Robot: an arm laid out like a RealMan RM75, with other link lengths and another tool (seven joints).
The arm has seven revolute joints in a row. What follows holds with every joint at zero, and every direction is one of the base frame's.
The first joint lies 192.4 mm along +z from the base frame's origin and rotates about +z.
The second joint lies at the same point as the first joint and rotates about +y.
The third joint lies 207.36 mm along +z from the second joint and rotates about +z.
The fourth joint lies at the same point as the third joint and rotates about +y.
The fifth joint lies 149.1 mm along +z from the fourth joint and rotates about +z.
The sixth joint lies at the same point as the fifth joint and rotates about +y.
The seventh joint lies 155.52 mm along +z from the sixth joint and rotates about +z.
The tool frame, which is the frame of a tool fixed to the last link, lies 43 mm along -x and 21 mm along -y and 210 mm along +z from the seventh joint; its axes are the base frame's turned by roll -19.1, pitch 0 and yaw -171 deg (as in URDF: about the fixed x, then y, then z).
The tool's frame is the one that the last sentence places.
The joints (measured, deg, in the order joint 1, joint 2, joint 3, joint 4, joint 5, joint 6, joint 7), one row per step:
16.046 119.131 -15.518 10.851 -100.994 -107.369 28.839
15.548 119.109 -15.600 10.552 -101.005 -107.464 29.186
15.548 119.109 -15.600 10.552 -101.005 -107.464 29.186
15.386 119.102 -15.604 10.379 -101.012 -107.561 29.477
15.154 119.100 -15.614 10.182 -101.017 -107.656 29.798
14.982 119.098 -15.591 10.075 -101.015 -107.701 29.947
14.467 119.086 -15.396 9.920 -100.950 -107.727 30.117
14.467 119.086 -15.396 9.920 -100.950 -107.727 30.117
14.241 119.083 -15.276 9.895 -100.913 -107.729 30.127
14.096 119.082 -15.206 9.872 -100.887 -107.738 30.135
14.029 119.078 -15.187 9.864 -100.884 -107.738 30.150
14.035 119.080 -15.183 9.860 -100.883 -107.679 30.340
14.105 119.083 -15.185 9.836 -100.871 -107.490 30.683
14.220 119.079 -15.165 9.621 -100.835 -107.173 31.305
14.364 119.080 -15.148 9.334 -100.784 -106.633 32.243
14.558 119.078 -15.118 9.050 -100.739 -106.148 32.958
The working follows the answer.
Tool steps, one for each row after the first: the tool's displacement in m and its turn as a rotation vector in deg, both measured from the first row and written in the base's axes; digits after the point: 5 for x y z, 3 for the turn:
0.00291 -0.00059 -0.00005 -0.151 -0.007 -0.373
0.00291 -0.00059 -0.00005 -0.151 -0.007 -0.373
0.00381 -0.00082 0.00030 -0.248 0.093 -0.470
0.00514 -0.00109 0.00059 -0.361 0.196 -0.636
0.00622 -0.00117 0.00088 -0.381 0.236 -0.789
0.01005 -0.00081 0.00222 -0.208 0.279 -1.412
0.01005 -0.00081 0.00222 -0.208 0.279 -1.412
0.01180 -0.00057 0.00298 -0.073 0.296 -1.714
0.01289 -0.00046 0.00348 0.014 0.305 -1.899
0.01337 -0.00044 0.00359 0.026 0.310 -1.977
0.01366 -0.00016 0.00331 -0.123 0.412 -2.044
0.01415 0.00064 0.00242 -0.423 0.534 -2.162
0.01522 0.00215 0.00112 -0.855 0.615 -2.353
0.01719 0.00450 -0.00120 -1.557 0.741 -2.721
0.01857 0.00665 -0.00315 -2.074 0.740 -2.974

Tool pose at each row, in the base's axes (x y z in m, rotation vector in deg; rounded; the steps above come from the unrounded poses):
0.03655 0.34527 -0.01666 -48.649 -90.126 -53.970
0.03946 0.34468 -0.01671 -49.072 -90.112 -54.133
0.03946 0.34468 -0.01671 -49.072 -90.112 -54.133
0.04036 0.34446 -0.01637 -49.258 -90.055 -54.077
0.04169 0.34419 -0.01607 -49.516 -89.985 -54.056
0.04277 0.34410 -0.01578 -49.675 -89.916 -54.128
0.04660 0.34446 -0.01444 -50.104 -89.592 -54.672
0.04660 0.34446 -0.01444 -50.104 -89.592 -54.672
0.04835 0.34470 -0.01368 -50.273 -89.407 -54.973
0.04943 0.34482 -0.01318 -50.374 -89.292 -55.161
0.04992 0.34483 -0.01307 -50.434 -89.257 -55.224
0.05021 0.34511 -0.01335 -50.632 -89.236 -55.107
0.05069 0.34591 -0.01424 -50.986 -89.273 -54.907
0.05177 0.34742 -0.01555 -51.481 -89.399 -54.688
0.05374 0.34977 -0.01786 -52.333 -89.589 -54.372
0.05512 0.35192 -0.01981 -52.913 -89.813 -54.177

